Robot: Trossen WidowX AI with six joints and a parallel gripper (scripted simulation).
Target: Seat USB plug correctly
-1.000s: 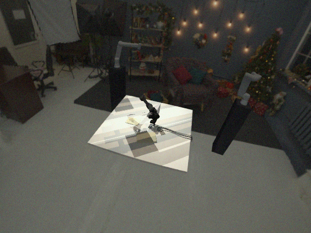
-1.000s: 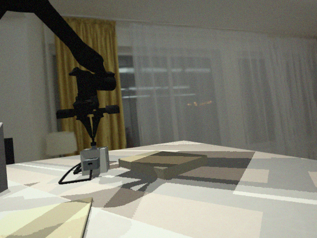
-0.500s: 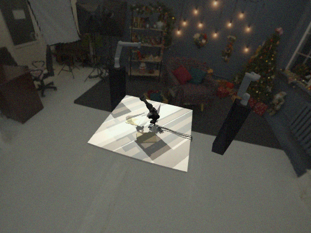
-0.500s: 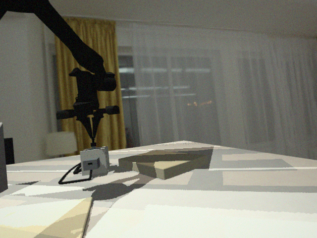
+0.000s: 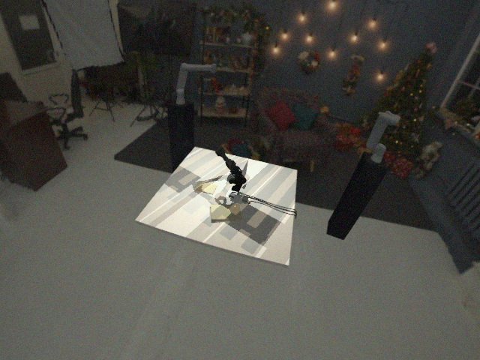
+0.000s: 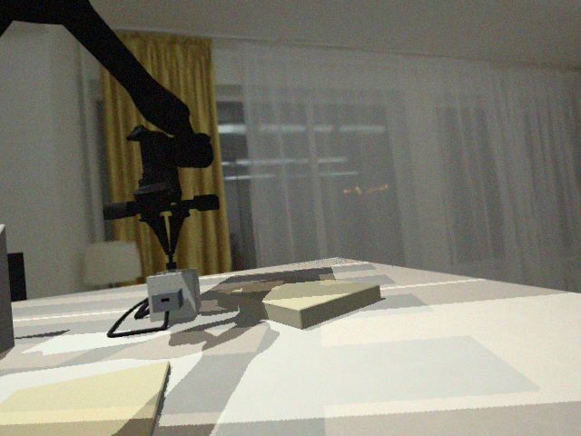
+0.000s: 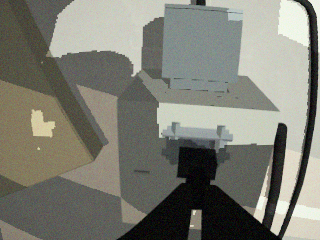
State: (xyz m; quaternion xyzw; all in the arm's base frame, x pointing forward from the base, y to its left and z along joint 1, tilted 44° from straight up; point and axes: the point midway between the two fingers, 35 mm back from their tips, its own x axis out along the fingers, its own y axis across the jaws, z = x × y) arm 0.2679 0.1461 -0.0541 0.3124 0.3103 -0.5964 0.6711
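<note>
My gripper tip is 2 cm above the USB plug.
</note>
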